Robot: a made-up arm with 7 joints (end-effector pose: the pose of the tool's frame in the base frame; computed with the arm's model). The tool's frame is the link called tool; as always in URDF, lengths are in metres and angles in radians. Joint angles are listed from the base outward.
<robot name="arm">
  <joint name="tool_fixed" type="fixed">
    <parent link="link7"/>
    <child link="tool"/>
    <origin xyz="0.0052 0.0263 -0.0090" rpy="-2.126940 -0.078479 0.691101"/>
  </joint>
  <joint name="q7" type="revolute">
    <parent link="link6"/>
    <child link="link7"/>
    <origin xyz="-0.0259 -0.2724 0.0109" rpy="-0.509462 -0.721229 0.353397"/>
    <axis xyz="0 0 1"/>
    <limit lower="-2.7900" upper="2.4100" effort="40" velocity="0.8"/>
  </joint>
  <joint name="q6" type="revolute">
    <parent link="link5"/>
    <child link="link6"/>
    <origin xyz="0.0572 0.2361 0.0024" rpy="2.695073 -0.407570 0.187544"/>
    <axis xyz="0 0 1"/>
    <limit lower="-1.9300" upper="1.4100" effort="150" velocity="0.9"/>
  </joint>
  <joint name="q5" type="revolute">
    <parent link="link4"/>
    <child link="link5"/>
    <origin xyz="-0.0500 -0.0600 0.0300" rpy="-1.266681 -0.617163 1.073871"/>
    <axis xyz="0 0 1"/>
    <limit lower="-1.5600" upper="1.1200" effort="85" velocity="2.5"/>
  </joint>
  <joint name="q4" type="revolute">
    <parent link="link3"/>
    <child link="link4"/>
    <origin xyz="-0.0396 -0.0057 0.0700" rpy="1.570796 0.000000 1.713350"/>
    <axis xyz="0 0 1"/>
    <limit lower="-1.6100" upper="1.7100" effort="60" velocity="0.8"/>
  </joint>
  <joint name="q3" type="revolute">
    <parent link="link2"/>
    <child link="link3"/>
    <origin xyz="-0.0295 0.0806 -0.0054" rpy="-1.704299 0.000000 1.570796"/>
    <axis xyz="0 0 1"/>
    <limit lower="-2.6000" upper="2.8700" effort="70" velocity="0.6"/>
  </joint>
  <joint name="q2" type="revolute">
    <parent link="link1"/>
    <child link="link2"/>
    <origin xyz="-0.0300 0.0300 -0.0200" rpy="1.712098 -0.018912 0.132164"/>
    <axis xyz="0 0 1"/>
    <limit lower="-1.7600" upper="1.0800" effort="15" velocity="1.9"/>
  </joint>
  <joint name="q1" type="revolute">
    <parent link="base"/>
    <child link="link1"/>
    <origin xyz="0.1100 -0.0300 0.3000" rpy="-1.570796 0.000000 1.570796"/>
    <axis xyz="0 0 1"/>
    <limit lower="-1.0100" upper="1.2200" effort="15" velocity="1.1"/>
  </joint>
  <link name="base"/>
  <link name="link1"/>
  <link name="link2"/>
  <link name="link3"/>
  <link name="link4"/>
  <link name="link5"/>
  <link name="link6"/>
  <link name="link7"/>
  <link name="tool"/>
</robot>
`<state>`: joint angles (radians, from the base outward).
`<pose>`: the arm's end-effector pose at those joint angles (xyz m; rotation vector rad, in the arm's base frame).
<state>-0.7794 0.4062 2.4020 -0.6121 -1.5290 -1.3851 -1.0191</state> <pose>0.2325 -0.2633 0.3068 -2.4298 -0.9938 -1.5656</pose>
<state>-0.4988 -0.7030 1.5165 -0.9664 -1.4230 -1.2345 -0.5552</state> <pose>0.2117 -0.2173 0.2495 2.6907 1.3145 -0.7743</pose>
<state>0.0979 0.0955 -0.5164 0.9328 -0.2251 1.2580 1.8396</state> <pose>0.2783 -0.4061 0.5756 0.2747 0.2668 0.3084</pose>
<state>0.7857 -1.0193 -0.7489 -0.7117 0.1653 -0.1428 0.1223</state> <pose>0.0719 -0.5032 0.2842 -0.2998 -0.1668 2.2388</pose>
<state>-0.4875 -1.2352 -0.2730 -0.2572 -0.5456 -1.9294 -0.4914</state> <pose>0.0933 -0.1717 0.2075 -1.9417 -1.0321 2.1144</pose>
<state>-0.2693 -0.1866 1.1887 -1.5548 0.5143 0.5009 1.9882</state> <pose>0.3397 -0.3357 0.6177 -0.9706 1.0876 -2.3441</pose>
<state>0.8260 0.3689 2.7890 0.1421 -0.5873 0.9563 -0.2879</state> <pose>0.3116 -0.3844 0.6341 -2.2188 -1.5020 1.6264</pose>
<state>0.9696 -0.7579 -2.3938 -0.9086 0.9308 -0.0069 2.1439</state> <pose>-0.1186 -0.4338 -0.0693 2.1177 -0.9627 -0.0804</pose>
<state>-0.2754 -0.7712 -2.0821 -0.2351 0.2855 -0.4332 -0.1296</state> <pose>-0.1574 0.1235 -0.0975 1.4875 -1.9080 1.5447</pose>
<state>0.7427 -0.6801 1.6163 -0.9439 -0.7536 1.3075 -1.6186</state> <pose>0.1783 -0.4366 0.3960 -2.5435 0.7543 1.5118</pose>
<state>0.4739 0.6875 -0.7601 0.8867 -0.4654 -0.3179 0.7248</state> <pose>0.5099 -0.2662 0.2371 1.2657 2.1692 1.8609</pose>
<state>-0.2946 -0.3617 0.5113 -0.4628 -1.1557 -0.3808 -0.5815</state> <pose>0.1085 -0.2439 -0.0847 -0.9590 -1.1149 1.8498</pose>
